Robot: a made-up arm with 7 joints. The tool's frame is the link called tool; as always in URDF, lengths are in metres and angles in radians. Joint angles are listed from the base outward. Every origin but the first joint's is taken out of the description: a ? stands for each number. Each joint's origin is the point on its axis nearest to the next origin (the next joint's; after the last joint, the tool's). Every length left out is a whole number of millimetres.
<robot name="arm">
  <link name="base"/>
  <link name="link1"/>
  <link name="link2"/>
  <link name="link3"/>
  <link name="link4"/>
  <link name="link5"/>
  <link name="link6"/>
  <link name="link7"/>
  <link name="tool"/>
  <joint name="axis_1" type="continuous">
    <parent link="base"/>
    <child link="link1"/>
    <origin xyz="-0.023 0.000 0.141" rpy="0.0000 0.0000 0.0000"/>
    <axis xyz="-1 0 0"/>
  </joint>
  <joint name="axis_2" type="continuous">
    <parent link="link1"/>
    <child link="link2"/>
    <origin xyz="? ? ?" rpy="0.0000 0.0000 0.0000"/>
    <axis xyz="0 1 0"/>
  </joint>
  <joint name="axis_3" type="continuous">
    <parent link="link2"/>
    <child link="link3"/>
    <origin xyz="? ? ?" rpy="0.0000 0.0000 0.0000"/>
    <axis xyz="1 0 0"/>
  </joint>
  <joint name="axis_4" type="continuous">
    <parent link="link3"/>
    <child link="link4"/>
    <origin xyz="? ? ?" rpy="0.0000 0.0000 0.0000"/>
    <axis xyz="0 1 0"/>
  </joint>
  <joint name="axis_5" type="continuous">
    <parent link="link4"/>
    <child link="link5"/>
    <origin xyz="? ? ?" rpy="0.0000 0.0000 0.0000"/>
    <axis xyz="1 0 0"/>
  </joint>
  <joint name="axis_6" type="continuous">
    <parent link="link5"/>
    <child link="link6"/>
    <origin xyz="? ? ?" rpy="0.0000 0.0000 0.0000"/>
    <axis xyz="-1 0 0"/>
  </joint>
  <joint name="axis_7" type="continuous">
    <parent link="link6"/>
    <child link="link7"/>
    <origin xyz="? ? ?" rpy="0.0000 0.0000 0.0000"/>
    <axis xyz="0 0 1"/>
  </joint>
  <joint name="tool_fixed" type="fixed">
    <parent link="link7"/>
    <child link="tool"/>
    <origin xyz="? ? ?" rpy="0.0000 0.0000 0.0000"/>
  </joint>
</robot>
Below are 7 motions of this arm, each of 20 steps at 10 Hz.
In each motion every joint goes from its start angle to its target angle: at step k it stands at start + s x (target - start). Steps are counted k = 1, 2, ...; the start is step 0. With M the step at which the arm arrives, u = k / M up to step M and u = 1 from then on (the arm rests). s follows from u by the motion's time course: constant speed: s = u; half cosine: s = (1 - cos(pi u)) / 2; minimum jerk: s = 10 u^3 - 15 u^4 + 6 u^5.
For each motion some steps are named. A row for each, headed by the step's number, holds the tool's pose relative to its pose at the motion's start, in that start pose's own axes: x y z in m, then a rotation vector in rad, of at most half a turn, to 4 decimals.
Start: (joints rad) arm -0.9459 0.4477 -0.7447 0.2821 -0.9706 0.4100 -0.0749
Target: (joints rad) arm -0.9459 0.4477 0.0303 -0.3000 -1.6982 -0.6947 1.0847
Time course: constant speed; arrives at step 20
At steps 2, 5, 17, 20:
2: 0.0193 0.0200 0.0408 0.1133 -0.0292 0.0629
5: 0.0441 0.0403 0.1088 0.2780 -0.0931 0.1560
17: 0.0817 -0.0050 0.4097 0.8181 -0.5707 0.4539
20: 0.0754 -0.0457 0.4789 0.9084 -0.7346 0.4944

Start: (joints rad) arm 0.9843 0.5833 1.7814 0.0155 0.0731 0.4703 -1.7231
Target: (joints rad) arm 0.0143 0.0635 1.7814 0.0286 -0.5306 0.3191 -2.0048
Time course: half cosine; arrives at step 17
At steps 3, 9, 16, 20:
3: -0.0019 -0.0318 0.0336 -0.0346 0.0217 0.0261
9: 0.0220 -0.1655 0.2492 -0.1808 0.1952 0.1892
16: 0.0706 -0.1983 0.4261 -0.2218 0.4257 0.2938
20: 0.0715 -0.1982 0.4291 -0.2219 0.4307 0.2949

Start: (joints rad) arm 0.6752 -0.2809 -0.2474 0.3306 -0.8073 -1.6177 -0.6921
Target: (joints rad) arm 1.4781 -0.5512 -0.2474 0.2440 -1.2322 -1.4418 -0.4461
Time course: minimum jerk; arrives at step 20
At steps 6, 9, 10, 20:
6: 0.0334 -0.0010 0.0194 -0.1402 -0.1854 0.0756
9: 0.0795 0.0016 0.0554 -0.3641 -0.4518 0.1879
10: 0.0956 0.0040 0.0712 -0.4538 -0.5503 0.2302
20: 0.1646 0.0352 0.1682 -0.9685 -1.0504 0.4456

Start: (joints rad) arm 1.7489 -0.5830 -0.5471 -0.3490 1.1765 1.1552 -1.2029
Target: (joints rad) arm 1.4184 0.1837 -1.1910 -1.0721 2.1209 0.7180 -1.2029
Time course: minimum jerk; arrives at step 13
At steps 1, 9, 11, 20:
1: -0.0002 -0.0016 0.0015 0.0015 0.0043 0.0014
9: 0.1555 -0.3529 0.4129 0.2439 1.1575 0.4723
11: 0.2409 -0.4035 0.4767 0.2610 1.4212 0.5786
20: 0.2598 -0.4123 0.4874 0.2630 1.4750 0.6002

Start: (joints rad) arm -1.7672 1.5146 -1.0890 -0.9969 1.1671 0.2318 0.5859
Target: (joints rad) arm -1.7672 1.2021 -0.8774 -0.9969 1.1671 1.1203 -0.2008
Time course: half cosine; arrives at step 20
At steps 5, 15, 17, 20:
5: 0.0169 -0.0332 -0.0528 -0.1527 0.0303 -0.1291
15: 0.0853 -0.2588 -0.2248 -0.9093 -0.0591 -0.7857
17: 0.0924 -0.2915 -0.2360 -1.0073 -0.0993 -0.8700
20: 0.0964 -0.3108 -0.2414 -1.0651 -0.1262 -0.9194

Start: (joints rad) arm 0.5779 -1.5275 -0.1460 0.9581 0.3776 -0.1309 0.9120
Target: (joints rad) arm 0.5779 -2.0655 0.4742 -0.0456 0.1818 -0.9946 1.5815
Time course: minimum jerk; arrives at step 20
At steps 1, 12, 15, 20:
1: 0.0003 -0.0002 0.0001 -0.0003 -0.0018 0.0021
12: 0.1622 -0.0786 0.0734 -0.2455 -0.9770 1.3409
15: 0.2142 -0.0968 0.1058 -0.3588 -1.2591 1.7840
20: 0.2418 -0.1037 0.1234 -0.4186 -1.3940 1.9988

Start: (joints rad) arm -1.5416 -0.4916 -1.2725 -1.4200 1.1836 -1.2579 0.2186
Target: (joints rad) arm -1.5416 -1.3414 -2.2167 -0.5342 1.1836 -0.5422 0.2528
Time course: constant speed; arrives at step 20
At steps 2, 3, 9, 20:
2: -0.0070 0.0187 0.0221 -0.1661 0.0388 -0.0987
3: -0.0091 0.0281 0.0317 -0.2526 0.0574 -0.1474
9: -0.0085 0.0776 0.0688 -0.8095 0.1541 -0.4346
20: 0.0126 0.1156 0.0844 -1.9159 0.2054 -1.0022

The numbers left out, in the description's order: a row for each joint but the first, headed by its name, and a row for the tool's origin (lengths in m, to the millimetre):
axis_2: 0.000 0.047 0.215
axis_3: -0.051 0.000 -0.112
axis_4: 0.000 0.064 -0.253
axis_5: -0.241 0.000 -0.059
axis_6: 0.000 -0.047 -0.236
axis_7: 0.000 0.169 -0.033
tool: 0.063 0.012 0.000

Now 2 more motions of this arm.
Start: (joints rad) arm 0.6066 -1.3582 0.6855 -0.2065 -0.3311 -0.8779 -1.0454
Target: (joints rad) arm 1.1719 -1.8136 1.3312 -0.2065 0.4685 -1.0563 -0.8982
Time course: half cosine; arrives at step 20
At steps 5, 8, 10, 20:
5: -0.0440 0.0156 -0.0231 0.0773 0.2365 0.0893
8: -0.1170 0.0248 -0.0358 0.1698 0.5759 0.1847
10: -0.1788 0.0223 -0.0288 0.2336 0.8514 0.2328
20: -0.3533 -0.0243 0.0960 0.4096 1.7801 0.1749

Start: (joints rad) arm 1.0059 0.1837 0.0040 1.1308 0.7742 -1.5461 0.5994
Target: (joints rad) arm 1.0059 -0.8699 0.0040 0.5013 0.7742 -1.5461 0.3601
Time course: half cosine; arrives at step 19
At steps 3, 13, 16, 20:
3: 0.0181 -0.0126 -0.0004 0.0384 0.0575 0.0598
13: 0.2968 -0.0623 -0.1160 0.4231 0.7675 0.7787
16: 0.3592 -0.0352 -0.1717 0.4922 0.9362 0.9532
20: 0.3794 -0.0213 -0.1938 0.5151 0.9971 1.0175

